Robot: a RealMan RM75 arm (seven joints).
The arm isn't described. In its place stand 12 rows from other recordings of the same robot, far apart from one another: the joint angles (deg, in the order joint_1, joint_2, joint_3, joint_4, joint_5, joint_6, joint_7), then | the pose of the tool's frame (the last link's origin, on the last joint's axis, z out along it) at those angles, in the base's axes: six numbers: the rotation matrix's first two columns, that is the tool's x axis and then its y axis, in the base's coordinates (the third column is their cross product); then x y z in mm.
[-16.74, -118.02, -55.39, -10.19, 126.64, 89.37, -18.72] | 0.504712 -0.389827 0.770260 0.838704 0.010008 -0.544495 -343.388 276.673 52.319
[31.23, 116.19, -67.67, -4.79, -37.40, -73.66, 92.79] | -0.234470 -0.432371 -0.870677 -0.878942 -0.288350 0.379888 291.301 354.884 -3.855
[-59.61, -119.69, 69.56, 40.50, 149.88, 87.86, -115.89] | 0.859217 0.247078 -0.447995 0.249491 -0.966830 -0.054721 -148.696 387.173 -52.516
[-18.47, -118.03, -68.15, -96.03, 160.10, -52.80, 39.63] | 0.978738 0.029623 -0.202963 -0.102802 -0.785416 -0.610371 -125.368 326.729 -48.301
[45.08, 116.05, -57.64, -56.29, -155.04, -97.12, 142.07] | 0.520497 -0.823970 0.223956 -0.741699 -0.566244 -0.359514 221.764 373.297 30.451
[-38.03, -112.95, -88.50, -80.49, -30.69, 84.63, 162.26] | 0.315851 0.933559 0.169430 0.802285 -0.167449 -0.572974 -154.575 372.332 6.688
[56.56, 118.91, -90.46, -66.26, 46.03, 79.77, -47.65] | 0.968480 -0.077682 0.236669 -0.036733 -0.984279 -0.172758 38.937 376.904 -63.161
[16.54, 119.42, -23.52, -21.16, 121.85, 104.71, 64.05] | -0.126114 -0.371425 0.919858 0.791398 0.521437 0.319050 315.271 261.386 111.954
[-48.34, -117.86, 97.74, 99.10, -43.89, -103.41, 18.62] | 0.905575 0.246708 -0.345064 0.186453 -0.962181 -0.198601 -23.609 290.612 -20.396
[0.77, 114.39, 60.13, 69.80, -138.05, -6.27, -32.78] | 0.869668 -0.285788 -0.402495 -0.489976 -0.400651 -0.774211 264.982 299.718 -54.891
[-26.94, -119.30, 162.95, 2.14, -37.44, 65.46, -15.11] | 0.894337 0.070637 0.441783 0.354789 -0.713540 -0.604140 -318.610 284.819 -89.520
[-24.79, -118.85, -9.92, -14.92, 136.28, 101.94, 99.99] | 0.148314 -0.676024 -0.721800 -0.506600 0.574898 -0.642533 -215.381 232.599 -64.625
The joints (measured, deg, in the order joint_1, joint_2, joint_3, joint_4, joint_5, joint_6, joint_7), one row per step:
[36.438 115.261 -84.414 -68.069 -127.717 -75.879 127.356]
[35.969 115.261 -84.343 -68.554 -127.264 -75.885 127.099]
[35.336 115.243 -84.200 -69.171 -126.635 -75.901 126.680]
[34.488 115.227 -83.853 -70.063 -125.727 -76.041 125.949]
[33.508 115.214 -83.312 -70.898 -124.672 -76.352 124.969]
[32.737 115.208 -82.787 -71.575 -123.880 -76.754 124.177]
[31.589 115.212 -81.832 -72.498 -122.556 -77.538 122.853]
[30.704 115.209 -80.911 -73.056 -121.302 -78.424 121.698]
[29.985 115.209 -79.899 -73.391 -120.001 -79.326 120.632]
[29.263 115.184 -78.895 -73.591 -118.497 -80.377 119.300]
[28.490 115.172 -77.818 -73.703 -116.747 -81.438 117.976]
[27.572 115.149 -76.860 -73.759 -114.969 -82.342 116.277]
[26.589 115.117 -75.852 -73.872 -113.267 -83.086 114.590]
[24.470 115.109 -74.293 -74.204 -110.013 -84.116 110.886]
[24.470 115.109 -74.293 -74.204 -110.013 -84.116 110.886]
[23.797 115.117 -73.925 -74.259 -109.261 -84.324 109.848]
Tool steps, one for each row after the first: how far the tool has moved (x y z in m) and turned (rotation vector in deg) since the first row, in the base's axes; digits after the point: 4 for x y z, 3 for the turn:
[0.0000 -0.0011 0.0008 0.090 0.502 0.150]
[0.0002 -0.0026 0.0022 0.226 1.178 0.369]
[0.0002 -0.0045 0.0045 0.410 2.168 0.802]
[0.0011 -0.0068 0.0074 0.516 3.281 1.189]
[0.0019 -0.0089 0.0100 0.562 4.121 1.484]
[0.0033 -0.0121 0.0142 0.547 5.507 1.919]
[0.0047 -0.0151 0.0177 0.339 6.774 2.169]
[0.0059 -0.0176 0.0212 0.137 8.130 2.309]
[0.0072 -0.0206 0.0246 -0.262 9.581 2.626]
[0.0085 -0.0238 0.0282 -0.617 11.329 2.854]
[0.0106 -0.0273 0.0315 -0.862 13.001 3.380]
[0.0131 -0.0304 0.0354 -0.773 14.631 3.934]
[0.0181 -0.0369 0.0422 -0.227 17.541 5.604]
[0.0181 -0.0369 0.0422 -0.227 17.541 5.604]
[0.0203 -0.0389 0.0438 0.007 18.177 5.987]

